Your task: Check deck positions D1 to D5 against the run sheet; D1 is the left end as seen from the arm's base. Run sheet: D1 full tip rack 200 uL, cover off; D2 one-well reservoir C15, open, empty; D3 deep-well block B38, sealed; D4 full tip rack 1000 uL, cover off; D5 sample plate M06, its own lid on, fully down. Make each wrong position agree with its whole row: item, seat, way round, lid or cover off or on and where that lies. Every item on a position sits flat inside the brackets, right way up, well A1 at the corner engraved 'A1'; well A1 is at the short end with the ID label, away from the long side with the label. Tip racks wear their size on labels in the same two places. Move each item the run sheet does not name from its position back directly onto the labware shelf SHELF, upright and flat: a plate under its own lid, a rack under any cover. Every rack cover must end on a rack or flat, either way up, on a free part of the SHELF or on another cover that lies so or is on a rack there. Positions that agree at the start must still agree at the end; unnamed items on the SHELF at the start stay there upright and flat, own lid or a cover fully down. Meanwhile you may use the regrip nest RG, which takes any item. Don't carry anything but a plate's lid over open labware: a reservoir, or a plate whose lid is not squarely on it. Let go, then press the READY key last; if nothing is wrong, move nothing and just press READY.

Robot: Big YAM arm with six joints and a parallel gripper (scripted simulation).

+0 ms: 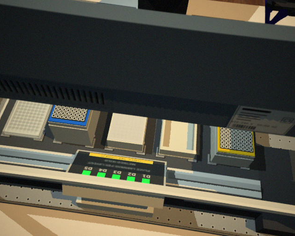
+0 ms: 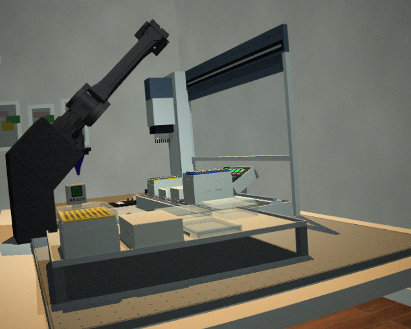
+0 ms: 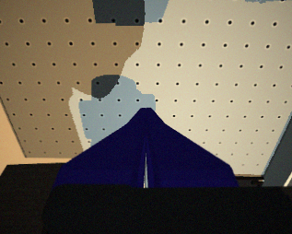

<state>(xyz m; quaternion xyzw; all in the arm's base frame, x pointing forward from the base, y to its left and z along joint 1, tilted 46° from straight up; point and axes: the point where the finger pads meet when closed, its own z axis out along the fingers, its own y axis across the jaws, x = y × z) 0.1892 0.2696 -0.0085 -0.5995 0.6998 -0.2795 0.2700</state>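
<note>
Right now the ready key is 70 mm below my hand, 60 mm to the left of it and 10 mm ahead of it. Also, from my hand: pipetting head: 410 mm ahead, 220 mm above, 60 mm to the left; then regrip nest: 330 mm to the right, 150 mm below, 90 mm ahead; then one-well reservoir: 270 mm ahead, 260 mm to the right, 100 mm below.
</note>
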